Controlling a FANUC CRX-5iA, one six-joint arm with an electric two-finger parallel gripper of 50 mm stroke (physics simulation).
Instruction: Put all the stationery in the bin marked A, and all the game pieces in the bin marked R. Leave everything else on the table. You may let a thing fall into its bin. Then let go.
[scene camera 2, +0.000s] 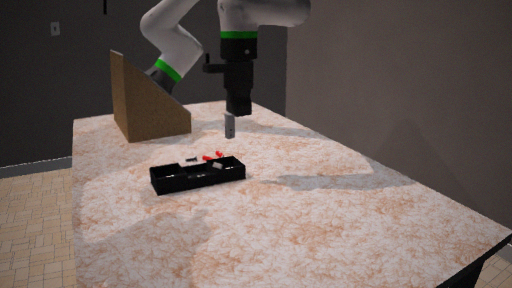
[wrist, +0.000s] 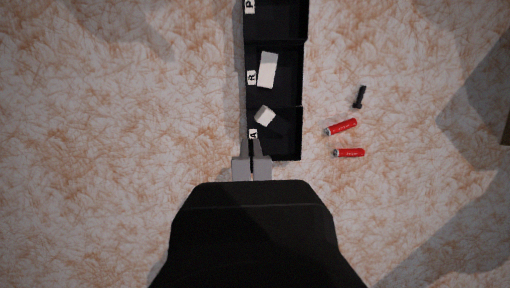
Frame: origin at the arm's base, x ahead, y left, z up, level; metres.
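Seen in the pictures: gripper, fingertip midpoint: (scene camera 2: 229, 137) (wrist: 250, 149); arm's base, origin of the base link: (scene camera 2: 155, 85).
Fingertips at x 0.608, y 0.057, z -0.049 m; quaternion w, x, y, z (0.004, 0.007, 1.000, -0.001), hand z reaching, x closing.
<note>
Offsets run from my fingertips to a thing's middle. "spot": to the spot under its first point.
My gripper (scene camera 2: 230, 137) (wrist: 250, 149) is shut and empty, held above the tray's A end; in the wrist view its fingertips overlap the tray's edge beside the A label. A small white cube @[dx -0.038, dy -0.017, dz -0.094 m] (scene camera 2: 217, 165) (wrist: 265, 115) sits tilted at the divider between the two bins, mostly on the A side; its exact support is unclear. A white and grey oblong block @[dx -0.029, dy -0.095, dz -0.114 m] (wrist: 268, 70) lies in bin R @[dx -0.037, dy -0.082, dz -0.101 m] (wrist: 290, 80), the middle compartment. Bin A @[spot: dx -0.060, dy +0.027, dz -0.118 m] (wrist: 285, 145) is the end compartment. The block's kind cannot be told from its plain faces.
The black tray @[spot: dx +0.005, dy -0.089, dz -0.113 m] (scene camera 2: 200, 183) also has bin P @[spot: dx -0.046, dy -0.164, dz -0.118 m] (wrist: 277, 20) at its other end. Two red batteries @[dx -0.154, dy -0.002, dz -0.118 m] (wrist: 341, 126) @[dx -0.172, dy +0.044, dz -0.118 m] (wrist: 350, 152) and a black bolt @[dx -0.184, dy -0.051, dz -0.119 m] (scene camera 2: 191, 159) (wrist: 359, 97) lie on the table beside the tray. A brown wedge-shaped panel (scene camera 2: 150, 110) stands farther back.
</note>
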